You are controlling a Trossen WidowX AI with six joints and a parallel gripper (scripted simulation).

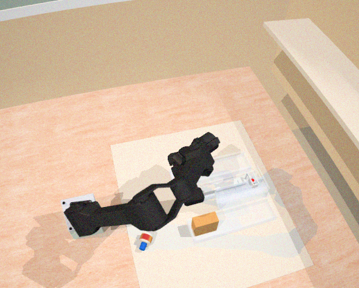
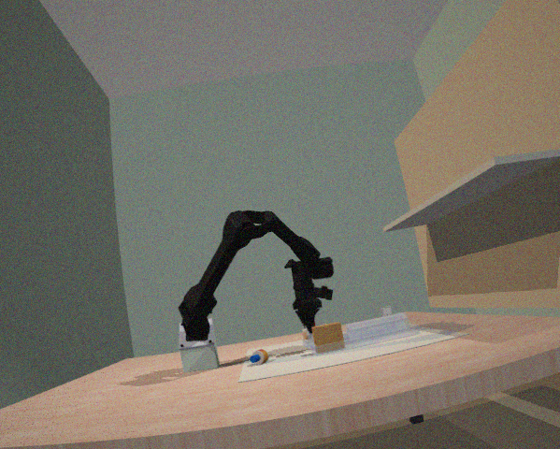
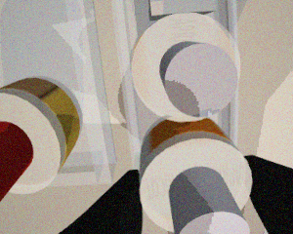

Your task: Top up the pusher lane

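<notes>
Right now my gripper tip is 40 mm short of the brown box, 130 mm to the left of it and 10 mm above it. The rest, counted from my gripper tip: red dot (230 mm ahead, 20 mm to the right, 20 mm above); then wall shelf (520 mm ahead, 320 mm above).
</notes>
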